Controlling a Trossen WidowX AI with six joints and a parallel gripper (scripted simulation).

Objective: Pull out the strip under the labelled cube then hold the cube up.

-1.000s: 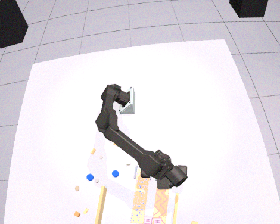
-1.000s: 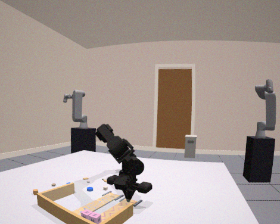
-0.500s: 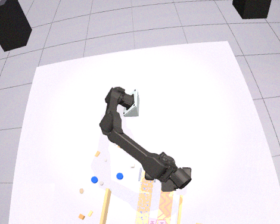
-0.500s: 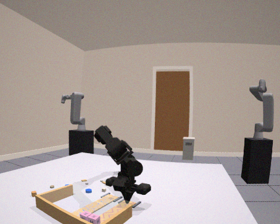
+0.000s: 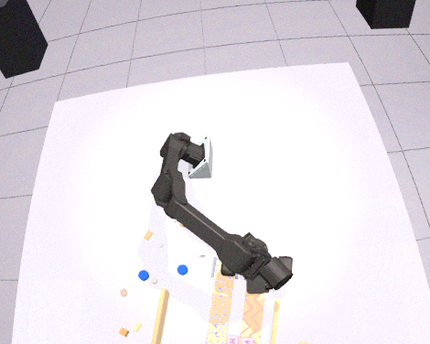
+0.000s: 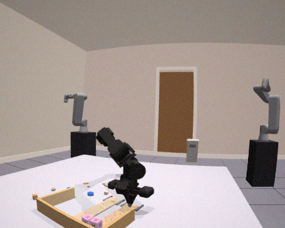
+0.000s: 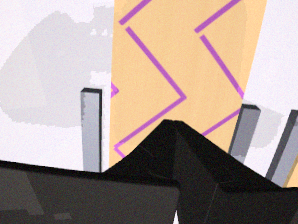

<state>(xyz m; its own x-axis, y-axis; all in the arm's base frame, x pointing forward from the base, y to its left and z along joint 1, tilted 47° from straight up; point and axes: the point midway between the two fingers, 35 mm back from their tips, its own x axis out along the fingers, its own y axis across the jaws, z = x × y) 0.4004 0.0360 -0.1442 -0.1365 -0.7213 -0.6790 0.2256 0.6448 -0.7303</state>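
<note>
The zigzag strip is 9 cm ahead of my gripper tip and 2 cm to the right of it.
</note>
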